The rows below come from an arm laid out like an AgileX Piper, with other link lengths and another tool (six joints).
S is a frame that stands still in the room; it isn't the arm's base.
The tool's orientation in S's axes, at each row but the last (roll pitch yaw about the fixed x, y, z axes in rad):
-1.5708, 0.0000, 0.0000
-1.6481, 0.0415, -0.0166
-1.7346, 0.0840, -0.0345
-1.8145, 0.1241, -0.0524
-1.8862, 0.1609, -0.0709
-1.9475, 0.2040, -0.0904
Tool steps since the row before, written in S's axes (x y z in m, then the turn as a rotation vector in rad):
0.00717, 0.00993, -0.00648, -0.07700, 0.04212, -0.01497
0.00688, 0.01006, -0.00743, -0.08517, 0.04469, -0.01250
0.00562, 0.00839, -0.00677, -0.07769, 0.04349, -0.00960
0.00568, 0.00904, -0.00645, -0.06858, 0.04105, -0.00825
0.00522, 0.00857, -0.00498, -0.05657, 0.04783, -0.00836
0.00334, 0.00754, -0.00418, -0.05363, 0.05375, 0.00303
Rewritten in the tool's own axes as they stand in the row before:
0.00717, 0.00648, 0.00993, -0.07700, 0.01497, 0.04212
0.00701, 0.00634, 0.01069, -0.08531, 0.01266, 0.04438
0.00588, 0.00482, 0.00949, -0.07806, 0.00934, 0.04288
0.00596, 0.00334, 0.01044, -0.06907, 0.00740, 0.04038
0.00534, 0.00121, 0.00977, -0.05770, 0.00340, 0.04708
0.00344, 0.00043, 0.00857, -0.05767, -0.00969, 0.04853

